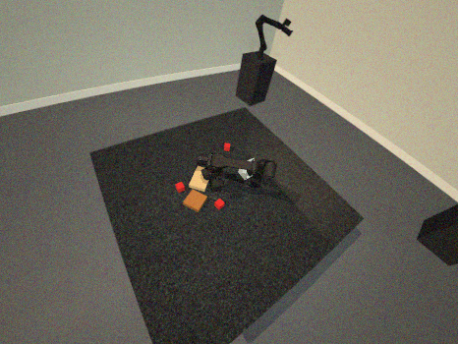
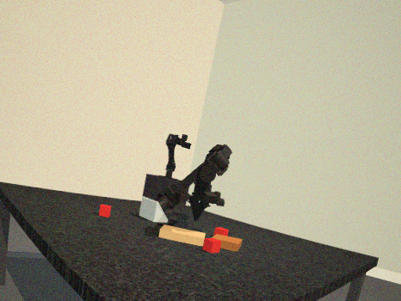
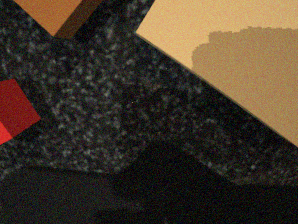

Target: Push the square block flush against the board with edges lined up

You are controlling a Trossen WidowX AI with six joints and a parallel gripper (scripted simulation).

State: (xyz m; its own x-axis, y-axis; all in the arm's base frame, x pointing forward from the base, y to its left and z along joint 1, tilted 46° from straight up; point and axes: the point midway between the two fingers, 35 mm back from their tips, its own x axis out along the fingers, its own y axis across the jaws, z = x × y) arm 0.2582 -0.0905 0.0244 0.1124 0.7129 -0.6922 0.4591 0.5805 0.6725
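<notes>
Now: gripper tip 100 mm to the left of the tan flat board, 50 mm above it and 30 mm short of it. The rest, counted from my gripper tip: orange square block (150 mm ahead, 50 mm below, 20 mm to the left).
</notes>
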